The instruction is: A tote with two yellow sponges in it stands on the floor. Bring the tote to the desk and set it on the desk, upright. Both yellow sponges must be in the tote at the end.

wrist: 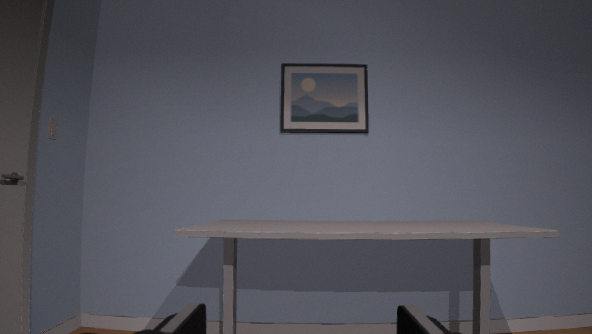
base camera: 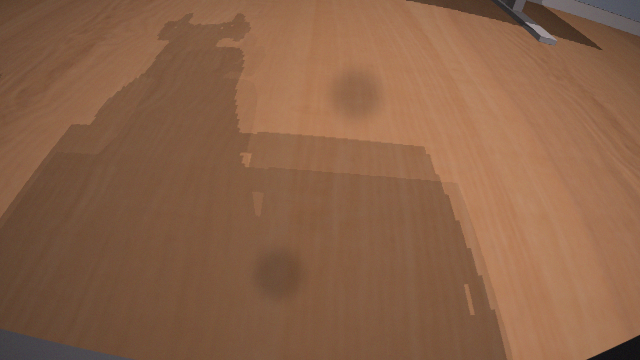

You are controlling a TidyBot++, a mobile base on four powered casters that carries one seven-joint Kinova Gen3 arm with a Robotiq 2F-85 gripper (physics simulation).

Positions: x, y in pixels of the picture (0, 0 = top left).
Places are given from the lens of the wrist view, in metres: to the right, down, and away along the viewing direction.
framed mountain picture [wrist: 315, 98]: 0.12, -0.43, 2.16
